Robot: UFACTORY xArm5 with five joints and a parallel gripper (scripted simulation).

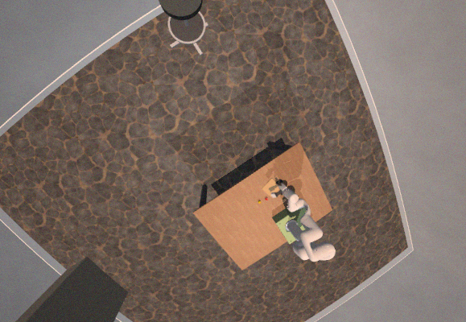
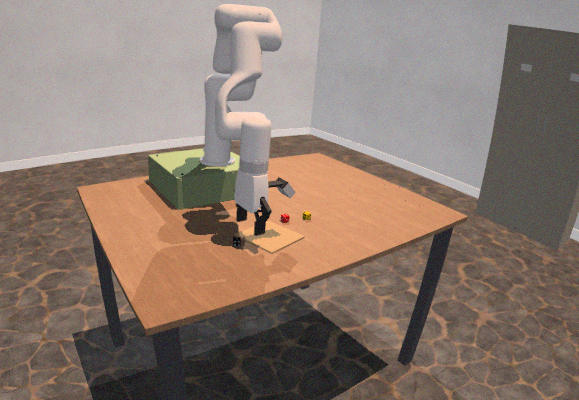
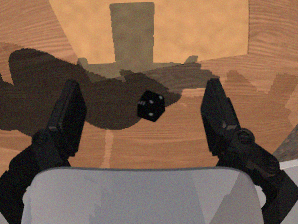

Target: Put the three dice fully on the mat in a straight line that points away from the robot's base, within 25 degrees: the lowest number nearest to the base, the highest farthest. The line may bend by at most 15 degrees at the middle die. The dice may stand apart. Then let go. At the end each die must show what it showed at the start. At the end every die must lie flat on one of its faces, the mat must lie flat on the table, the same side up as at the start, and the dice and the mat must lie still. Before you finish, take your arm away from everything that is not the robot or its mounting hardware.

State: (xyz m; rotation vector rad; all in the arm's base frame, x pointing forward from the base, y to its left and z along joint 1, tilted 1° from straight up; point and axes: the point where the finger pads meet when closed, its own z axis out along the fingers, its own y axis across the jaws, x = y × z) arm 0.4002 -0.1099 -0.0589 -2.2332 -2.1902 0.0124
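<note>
Now: the tan mat 6 cm to the left of my hand and 5 cm below it. From my hand the other things lie so: black die (5 cm to the right, 4 cm below, 1 cm ahead); then red die (16 cm to the left, 6 cm behind, 4 cm below); then yellow die (24 cm to the left, 4 cm below, 4 cm behind).
</note>
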